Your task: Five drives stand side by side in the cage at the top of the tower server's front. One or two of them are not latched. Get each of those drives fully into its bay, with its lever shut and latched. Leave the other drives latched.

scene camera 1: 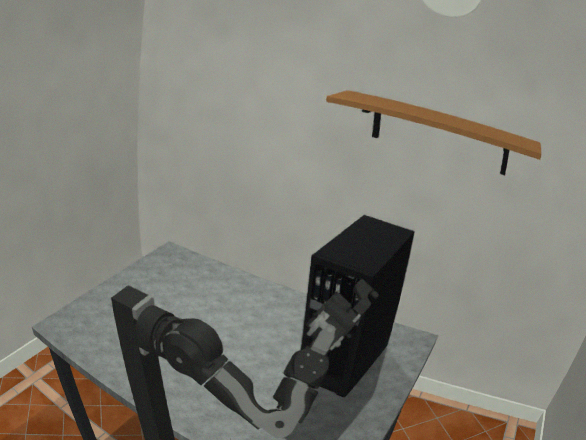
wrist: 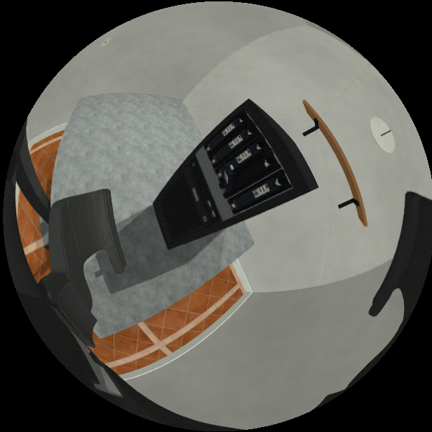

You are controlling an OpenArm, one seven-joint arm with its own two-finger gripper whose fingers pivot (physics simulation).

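The black tower server (scene camera 1: pixel 385 295) (wrist: pixel 296 156) stands upright on the table, its drive cage at the top front. In the wrist view, four drives, the first (wrist: pixel 228 129), second (wrist: pixel 235 141), third (wrist: pixel 243 156) and fifth (wrist: pixel 261 190) from the far side, show labelled levers lying flat along their fronts. The fourth drive (wrist: pixel 252 170) has a dark, bare front, and its lever (wrist: pixel 226 175) stands swung out from its lower end. I cannot tell whether its body is fully in. My gripper (scene camera 1: pixel 338 296) (wrist: pixel 232 254) is open and empty, in front of the cage, with its fingers wide apart.
The server stands near the right end of the grey table (scene camera 1: pixel 220 300) (wrist: pixel 125 135). A wooden shelf (scene camera 1: pixel 440 120) (wrist: pixel 340 157) is fixed on the wall above and behind it. My arm (scene camera 1: pixel 240 395) reaches low over the table from the post (scene camera 1: pixel 137 350).
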